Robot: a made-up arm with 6 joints. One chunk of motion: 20 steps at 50 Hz.
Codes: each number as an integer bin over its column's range. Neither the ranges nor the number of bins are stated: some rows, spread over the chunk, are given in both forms.
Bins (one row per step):
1: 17 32 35 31 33 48
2: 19 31 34 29 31 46
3: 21 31 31 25 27 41
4: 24 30 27 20 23 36
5: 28 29 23 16 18 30
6: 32 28 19 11 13 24
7: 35 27 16 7 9 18
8: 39 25 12 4 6 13
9: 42 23 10 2 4 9
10: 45 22 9 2 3 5
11: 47 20 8 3 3 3
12: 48 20 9 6 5 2
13: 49 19 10 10 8 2
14: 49 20 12 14 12 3
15: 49 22 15 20 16 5
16: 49 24 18 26 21 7
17: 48 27 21 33 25 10
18: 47 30 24 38 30 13
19: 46 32 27 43 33 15
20: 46 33 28 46 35 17
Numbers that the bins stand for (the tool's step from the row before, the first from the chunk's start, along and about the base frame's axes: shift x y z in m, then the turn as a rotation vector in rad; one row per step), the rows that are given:
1: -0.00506 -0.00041 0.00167 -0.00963 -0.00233 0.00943
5: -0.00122 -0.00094 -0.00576 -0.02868 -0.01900 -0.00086
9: 0.00367 -0.00198 -0.01381 -0.04646 -0.03456 -0.01286
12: 0.00576 -0.00251 -0.01443 -0.04138 -0.03344 -0.01686
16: 0.00611 -0.00181 -0.00886 -0.01598 -0.01567 -0.01400
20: 0.00506 -0.00024 -0.00267 0.00941 -0.00011 -0.00829
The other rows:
2: -0.00437 -0.00059 0.00105 -0.01217 -0.00456 0.00829
3: -0.00367 -0.00059 -0.00081 -0.01725 -0.00900 0.00543
4: -0.00262 -0.00076 -0.00329 -0.02360 -0.01344 0.00257
6: 0.00017 -0.00111 -0.00824 -0.03503 -0.02456 -0.00429
7: 0.00122 -0.00129 -0.01010 -0.04011 -0.02900 -0.00771
8: 0.00262 -0.00163 -0.01257 -0.04392 -0.03233 -0.01057
10: 0.00471 -0.00216 -0.01443 -0.04646 -0.03567 -0.01514
11: 0.00541 -0.00251 -0.01505 -0.04519 -0.03567 -0.01629
13: 0.00611 -0.00268 -0.01381 -0.03630 -0.03011 -0.01686
14: 0.00611 -0.00251 -0.01257 -0.03122 -0.02567 -0.01629
15: 0.00611 -0.00216 -0.01071 -0.02360 -0.02122 -0.01514
17: 0.00576 -0.00129 -0.00700 -0.00710 -0.01122 -0.01229
18: 0.00541 -0.00076 -0.00514 -0.00075 -0.00567 -0.01057
19: 0.00506 -0.00041 -0.00329 0.00560 -0.00233 -0.00943

